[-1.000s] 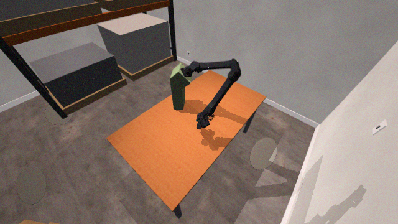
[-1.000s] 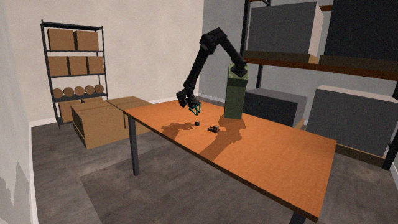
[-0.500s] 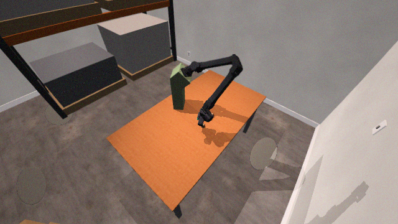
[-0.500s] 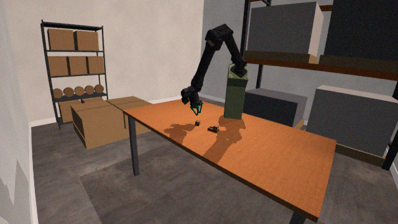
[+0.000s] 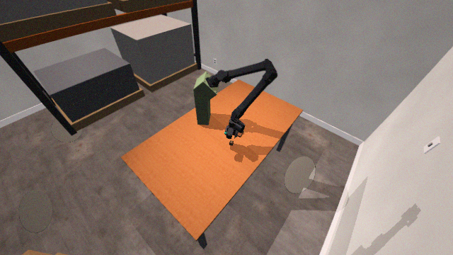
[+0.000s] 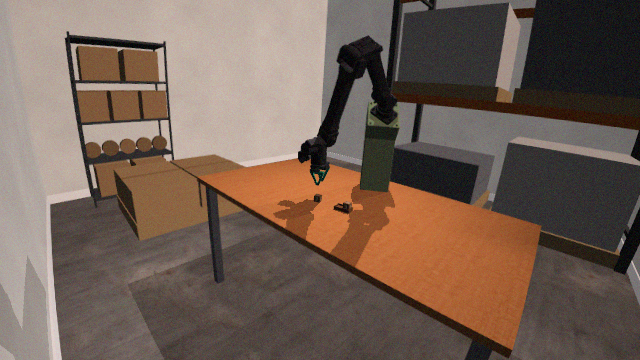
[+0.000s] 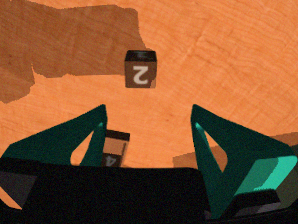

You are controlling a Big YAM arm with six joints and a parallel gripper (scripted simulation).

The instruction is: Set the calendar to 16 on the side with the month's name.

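Now: hand 10 mm short of the brown calendar cube and 80 mm above it. Round my hand: dark calendar tray 40 mm behind, 150 mm to the left, 90 mm below.
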